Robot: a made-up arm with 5 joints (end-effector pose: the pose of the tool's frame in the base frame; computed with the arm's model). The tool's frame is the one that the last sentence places.
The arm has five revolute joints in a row. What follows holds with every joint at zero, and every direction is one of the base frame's.
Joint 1 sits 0.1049 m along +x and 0.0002 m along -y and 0.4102 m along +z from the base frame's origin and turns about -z.
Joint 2 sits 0.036 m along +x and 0.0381 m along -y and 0.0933 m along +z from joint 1 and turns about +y.
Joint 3 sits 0.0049 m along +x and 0.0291 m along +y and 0.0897 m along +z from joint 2 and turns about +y.
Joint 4 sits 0.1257 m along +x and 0.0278 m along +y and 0.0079 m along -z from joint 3 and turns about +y.
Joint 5 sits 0.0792 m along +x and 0.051 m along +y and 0.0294 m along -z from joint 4 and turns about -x.
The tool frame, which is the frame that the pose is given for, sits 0.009 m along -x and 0.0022 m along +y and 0.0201 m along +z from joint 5; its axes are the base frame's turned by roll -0.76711, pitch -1.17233 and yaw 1.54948 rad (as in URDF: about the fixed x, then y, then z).
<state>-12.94 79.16 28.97 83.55 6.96</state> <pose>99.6 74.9 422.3 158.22 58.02 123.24</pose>
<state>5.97 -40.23 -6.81 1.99 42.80</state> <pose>247.3 70.4 700.0 -92.70 -17.30 101.47</pose>
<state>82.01 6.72 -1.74 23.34 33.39</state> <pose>218.9 -217.6 527.8 -11.90 -29.05 -10.07</pose>
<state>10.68 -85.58 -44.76 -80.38 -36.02</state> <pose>-75.5 94.6 590.5 23.65 57.26 -35.65</pose>
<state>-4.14 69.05 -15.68 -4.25 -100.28</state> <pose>313.6 64.7 352.2 85.08 -7.81 -76.00</pose>
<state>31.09 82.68 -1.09 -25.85 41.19</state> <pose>288.0 -11.7 317.7 13.51 -13.87 36.71</pose>
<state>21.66 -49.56 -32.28 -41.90 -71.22</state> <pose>100.6 56.9 758.7 -108.62 21.22 -148.33</pose>
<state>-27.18 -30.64 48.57 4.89 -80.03</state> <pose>230.6 121.0 487.8 108.09 -29.74 -48.30</pose>
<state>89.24 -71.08 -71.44 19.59 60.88</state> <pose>191.2 163.2 690.6 -167.84 3.02 6.31</pose>
